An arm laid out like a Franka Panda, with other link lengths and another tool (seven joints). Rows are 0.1 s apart.
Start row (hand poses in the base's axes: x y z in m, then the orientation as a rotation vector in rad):
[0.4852 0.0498 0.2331 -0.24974 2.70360 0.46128]
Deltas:
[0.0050 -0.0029 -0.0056 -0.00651 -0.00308 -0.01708]
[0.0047 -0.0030 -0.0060 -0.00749 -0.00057 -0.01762]
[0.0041 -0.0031 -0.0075 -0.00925 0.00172 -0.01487]
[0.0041 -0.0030 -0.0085 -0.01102 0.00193 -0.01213]
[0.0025 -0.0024 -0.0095 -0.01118 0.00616 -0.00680]
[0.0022 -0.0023 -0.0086 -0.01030 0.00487 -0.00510]
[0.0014 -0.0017 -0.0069 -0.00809 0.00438 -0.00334]
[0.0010 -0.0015 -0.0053 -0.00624 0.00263 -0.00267]
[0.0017 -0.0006 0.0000 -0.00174 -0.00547 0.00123]
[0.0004 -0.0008 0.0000 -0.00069 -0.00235 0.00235]
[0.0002 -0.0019 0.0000 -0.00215 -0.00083 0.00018]
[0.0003 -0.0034 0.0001 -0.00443 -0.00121 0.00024]
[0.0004 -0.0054 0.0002 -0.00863 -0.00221 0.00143]
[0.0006 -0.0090 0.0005 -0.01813 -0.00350 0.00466]
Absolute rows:
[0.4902 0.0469 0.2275 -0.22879 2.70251 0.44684]
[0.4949 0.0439 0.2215 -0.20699 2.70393 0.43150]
[0.4990 0.0408 0.2140 -0.18906 2.70788 0.41507]
[0.5031 0.0378 0.2055 -0.17530 2.71236 0.39707]
[0.5056 0.0354 0.1960 -0.16818 2.72098 0.38116]
[0.5078 0.0331 0.1874 -0.16331 2.72807 0.36663]
[0.5092 0.0314 0.1805 -0.16030 2.73414 0.35547]
[0.5102 0.0299 0.1752 -0.15795 2.73805 0.34668]
[0.5119 0.0293 0.1752 -0.16082 2.73304 0.34372]
[0.5123 0.0285 0.1752 -0.16453 2.73089 0.34303]
[0.5125 0.0266 0.1752 -0.16547 2.73053 0.34001]
[0.5128 0.0232 0.1753 -0.16715 2.73028 0.33385]
[0.5132 0.0178 0.1755 -0.17172 2.72990 0.32214]
[0.5138 0.0088 0.1760 -0.18345 2.73007 0.29820]

